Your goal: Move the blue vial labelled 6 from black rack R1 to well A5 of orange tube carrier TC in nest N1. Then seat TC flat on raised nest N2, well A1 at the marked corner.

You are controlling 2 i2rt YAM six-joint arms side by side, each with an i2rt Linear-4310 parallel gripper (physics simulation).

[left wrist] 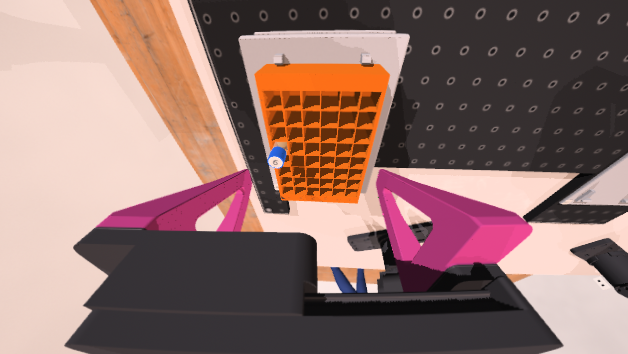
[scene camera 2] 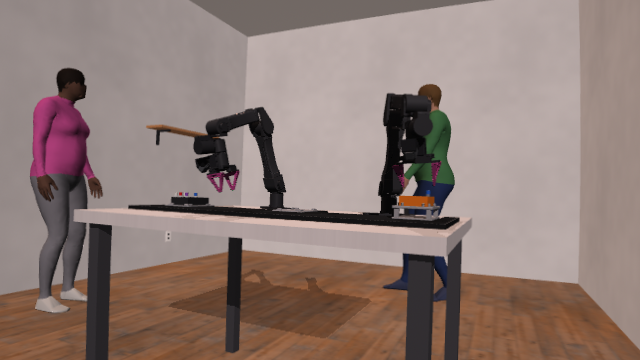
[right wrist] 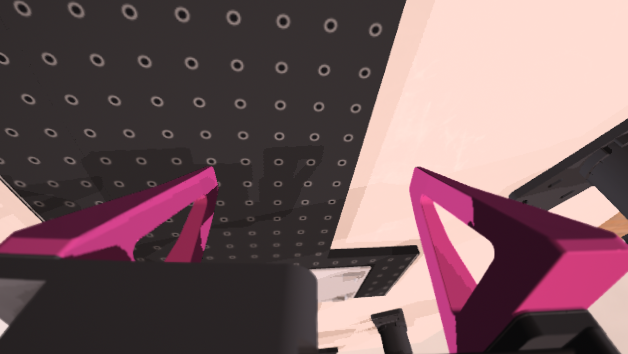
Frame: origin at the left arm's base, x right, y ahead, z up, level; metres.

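Seen in the pictures: left gripper, fingertip midpoint: (left wrist: 314, 176) (scene camera 2: 418, 186); right gripper, fingertip midpoint: (scene camera 2: 226, 191) (right wrist: 313, 177); left arm's base at its link origin: (right wrist: 390, 321); right arm's base at its link origin: (left wrist: 601, 253) (scene camera 2: 276, 209) (right wrist: 607, 150).
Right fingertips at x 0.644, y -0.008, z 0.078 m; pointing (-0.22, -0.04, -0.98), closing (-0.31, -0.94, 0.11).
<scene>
Offsets run from my right fingertips to a thing's middle. Level surfaces: height alone.
The orange tube carrier TC @(dz -0.011, dx -0.674, dy +0.334 m) (scene camera 2: 416, 201) (left wrist: 322, 77) lies level on the raised grey nest N2 @(dz -0.041, dx -0.674, dy +0.334 m) (scene camera 2: 412, 208) (left wrist: 322, 47), its end against two small clips in the left wrist view. Whether it is fully flush, and the marked corner, cannot be made out. The blue vial labelled 6 @(dz -0.001, dx -0.701, dy +0.354 m) (scene camera 2: 428, 193) (left wrist: 277, 157) stands in an outer well along the carrier's left side in the left wrist view. My left gripper (scene camera 2: 419, 186) (left wrist: 314, 176) is open and empty, above the carrier. My right gripper (scene camera 2: 226, 190) (right wrist: 313, 177) is open and empty, raised above the black perforated board.
Black rack R1 @(dz -0.045, dx +0.158, dy -0.040 m) (scene camera 2: 190, 201) with red, purple and blue-capped vials stands at the picture's left. A low grey plate @(dz -0.060, dx -0.287, dy +0.098 m) (scene camera 2: 298, 210) lies mid-board between the arms. The black perforated board @(dz -0.065 m) (scene camera 2: 350, 216) (right wrist: 150, 80) runs along the table. Two people stand beyond the table.
</scene>
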